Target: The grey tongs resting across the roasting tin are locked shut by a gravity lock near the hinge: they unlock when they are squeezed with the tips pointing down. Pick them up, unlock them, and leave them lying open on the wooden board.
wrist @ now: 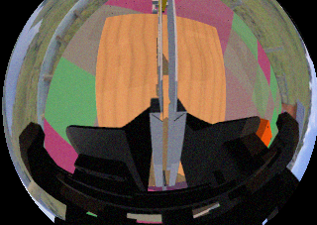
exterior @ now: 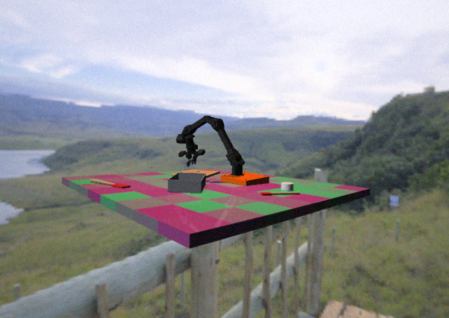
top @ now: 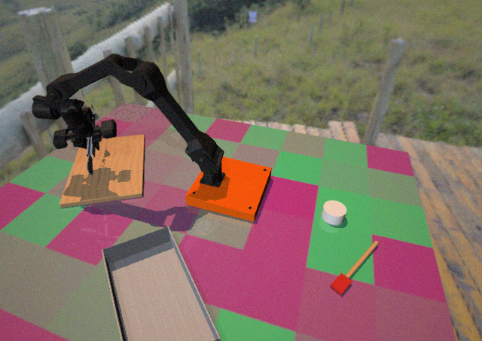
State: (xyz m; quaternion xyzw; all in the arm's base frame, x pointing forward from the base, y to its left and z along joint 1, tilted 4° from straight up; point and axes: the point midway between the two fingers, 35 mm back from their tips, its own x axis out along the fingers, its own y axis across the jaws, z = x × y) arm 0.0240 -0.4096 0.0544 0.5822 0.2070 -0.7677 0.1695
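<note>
My gripper tip is 70 mm above the wooden board, 20 mm to the right of it and 10 mm past it. From my gripper tip the other things lie so: roasting tin 430 mm to the left, 380 mm ahead, 50 mm below; red-tipped tool 690 mm ahead, 170 mm to the left, 70 mm below; white cylinder 790 mm to the left, 60 mm below.
</note>
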